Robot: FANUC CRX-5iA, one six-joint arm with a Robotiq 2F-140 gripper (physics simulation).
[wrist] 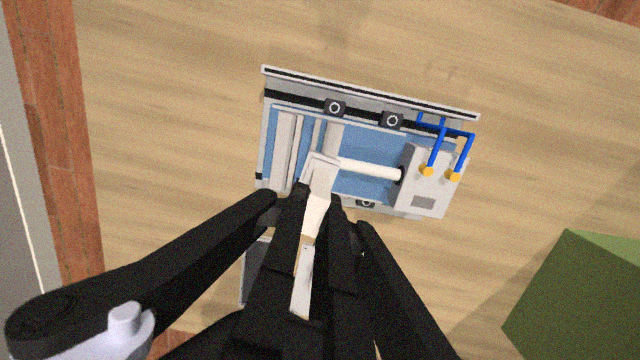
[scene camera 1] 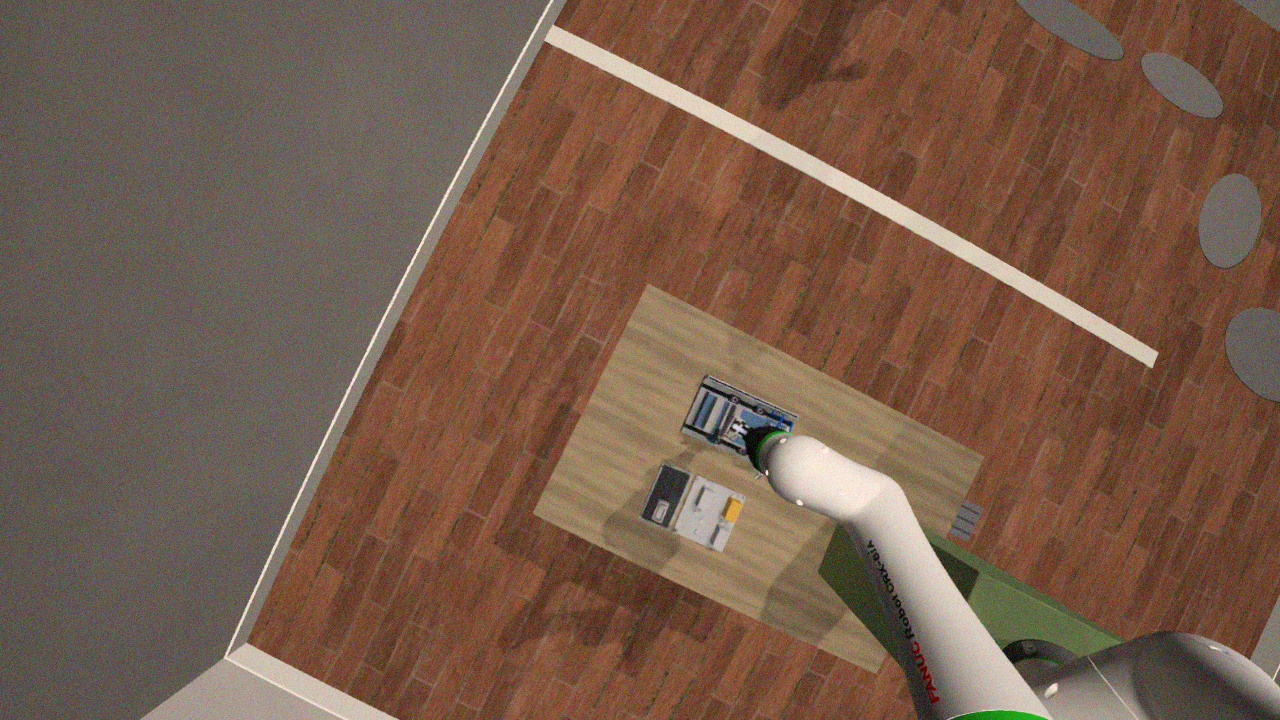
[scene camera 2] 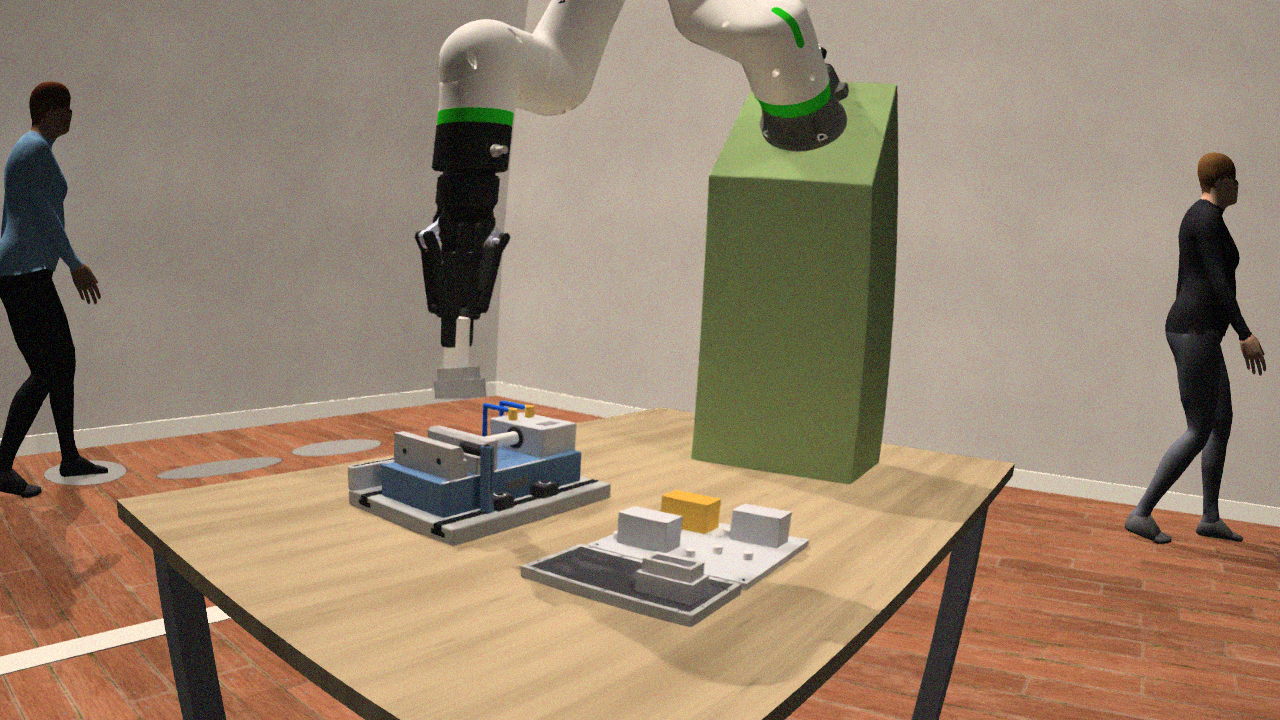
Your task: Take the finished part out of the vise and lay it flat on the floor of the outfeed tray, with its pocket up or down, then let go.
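Places are measured from the arm's base along level axes (x back, y right, z up), in centimetres.
Pixels of known places: gripper, fingertip midpoint: (wrist: 317,179) (scene camera 2: 455,377); arm's base at its link origin: (scene camera 2: 804,123).
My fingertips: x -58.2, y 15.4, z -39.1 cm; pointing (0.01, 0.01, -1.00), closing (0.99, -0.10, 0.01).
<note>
Ahead of a thing's pixels: the offset from my fingertips to its middle. "spot": to the spot under its first point.
My gripper (scene camera 1: 746,435) (scene camera 2: 457,333) (wrist: 317,179) points down, shut on the white stem of a grey stepped part @(dx -0.1, dy -0.7, dz -0.5 cm) (scene camera 2: 459,383) (wrist: 322,175). The part hangs upright above the vise @(dx +5.2, dy +0.6, dz -11.4 cm) (scene camera 1: 711,411) (scene camera 2: 429,488) (wrist: 375,145), apart from it. The vise has a blue body and grey jaws; the held part covers some of the jaw area in the wrist view, and I cannot tell if anything is between the jaws. The outfeed tray (scene camera 1: 672,488) (scene camera 2: 608,598) has a dark floor and a low grey rim. A grey part @(dx -4.3, dy -33.9, dz -14.1 cm) (scene camera 1: 660,511) (scene camera 2: 671,582) lies in it, its pocket up.
A white plate @(dx +10.2, dy -28.5, dz -16.0 cm) (scene camera 1: 707,510) (scene camera 2: 774,559) beside the tray bears a yellow block @(dx +15.0, dy -23.7, dz -13.8 cm) (scene camera 1: 732,509) (scene camera 2: 691,512), grey blocks @(dx +5.9, dy -24.2, dz -13.8 cm) (scene camera 2: 648,528) @(dx +15.5, dy -32.8, dz -13.8 cm) (scene camera 2: 760,525) and small pegs. Blue hoses @(spot: dx +12.6, dy +7.0, dz -7.7 cm) (scene camera 2: 486,420) (wrist: 436,147) rise from the vise. The green pedestal (scene camera 2: 778,313) (wrist: 575,295) stands behind. Two people stand beyond the table.
</note>
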